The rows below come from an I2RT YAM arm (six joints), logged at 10 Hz.
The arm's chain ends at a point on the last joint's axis. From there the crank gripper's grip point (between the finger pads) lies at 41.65 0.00 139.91 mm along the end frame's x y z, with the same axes.
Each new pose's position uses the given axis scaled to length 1; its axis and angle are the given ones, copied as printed.
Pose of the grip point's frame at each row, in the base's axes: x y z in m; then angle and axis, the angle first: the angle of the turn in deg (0 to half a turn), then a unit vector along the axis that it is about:
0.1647 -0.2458 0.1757 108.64 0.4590 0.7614 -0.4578
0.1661 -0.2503 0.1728 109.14 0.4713 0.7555 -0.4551
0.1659 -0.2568 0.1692 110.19 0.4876 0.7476 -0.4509
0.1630 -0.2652 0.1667 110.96 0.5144 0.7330 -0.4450
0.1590 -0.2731 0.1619 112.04 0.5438 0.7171 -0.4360
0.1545 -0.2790 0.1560 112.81 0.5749 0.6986 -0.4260
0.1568 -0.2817 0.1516 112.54 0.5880 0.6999 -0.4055
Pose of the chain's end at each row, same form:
0.1043 -0.1217 0.2233 108.64 0.4590 0.7614 -0.4578
0.1075 -0.1259 0.2218 109.14 0.4713 0.7555 -0.4551
0.1102 -0.1321 0.2208 110.19 0.4876 0.7476 -0.4509
0.1106 -0.1400 0.2206 110.96 0.5144 0.7330 -0.4450
0.1103 -0.1479 0.2191 112.04 0.5438 0.7171 -0.4360
0.1090 -0.1539 0.2160 112.81 0.5749 0.6986 -0.4260
0.1086 -0.1589 0.2141 112.54 0.5880 0.6999 -0.4055

